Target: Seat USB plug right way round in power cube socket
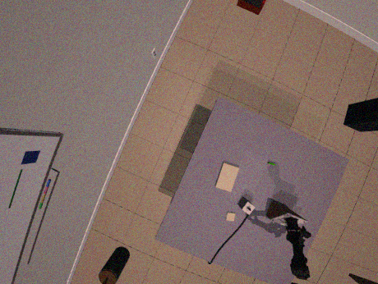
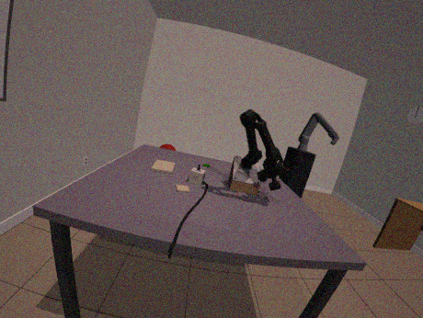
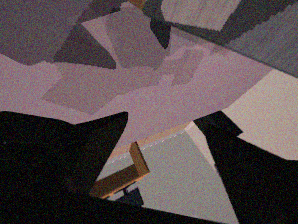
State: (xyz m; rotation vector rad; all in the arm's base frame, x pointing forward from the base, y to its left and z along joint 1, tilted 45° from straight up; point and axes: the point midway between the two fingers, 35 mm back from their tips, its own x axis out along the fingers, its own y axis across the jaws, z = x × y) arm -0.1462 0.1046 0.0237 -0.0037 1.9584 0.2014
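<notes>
Right now the USB plug is 46 cm ahead of my gripper tip and 3 cm to the right of it. From my gripper tip the other things lie so: USB socket: 46 cm ahead, 3 cm to the right, 2 cm below; then green marker: 41 cm to the right, 37 cm ahead, 8 cm below; then tan tile: 54 cm ahead, 11 cm to the left, 9 cm below.
</notes>
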